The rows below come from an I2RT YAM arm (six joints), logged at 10 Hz.
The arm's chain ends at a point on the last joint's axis. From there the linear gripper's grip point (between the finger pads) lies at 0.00 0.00 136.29 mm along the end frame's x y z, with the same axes.
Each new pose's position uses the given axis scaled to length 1; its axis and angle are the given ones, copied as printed.
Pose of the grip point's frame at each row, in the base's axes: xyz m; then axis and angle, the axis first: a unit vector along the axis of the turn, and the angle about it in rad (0 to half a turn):
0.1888 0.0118 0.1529 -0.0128 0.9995 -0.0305 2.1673
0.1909 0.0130 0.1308 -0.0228 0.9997 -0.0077 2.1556
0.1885 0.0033 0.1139 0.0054 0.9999 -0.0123 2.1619
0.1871 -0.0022 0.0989 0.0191 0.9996 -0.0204 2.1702
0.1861 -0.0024 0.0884 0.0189 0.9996 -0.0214 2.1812
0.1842 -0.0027 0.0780 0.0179 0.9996 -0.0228 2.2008
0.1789 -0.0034 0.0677 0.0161 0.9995 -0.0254 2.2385
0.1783 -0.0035 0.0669 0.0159 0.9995 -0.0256 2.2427
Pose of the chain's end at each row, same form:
0.0760 0.0168 0.2293 -0.0128 0.9995 -0.0305 2.1673
0.0773 0.0120 0.2060 -0.0228 0.9997 -0.0077 2.1556
0.0754 0.0065 0.1898 0.0054 0.9999 -0.0123 2.1619
0.0747 0.0043 0.1757 0.0191 0.9996 -0.0204 2.1702
0.0746 0.0043 0.1664 0.0189 0.9996 -0.0214 2.1812
0.0742 0.0042 0.1582 0.0179 0.9996 -0.0228 2.2008
0.0720 0.0039 0.1519 0.0161 0.9995 -0.0254 2.2385
0.0718 0.0039 0.1516 0.0159 0.9995 -0.0256 2.2427

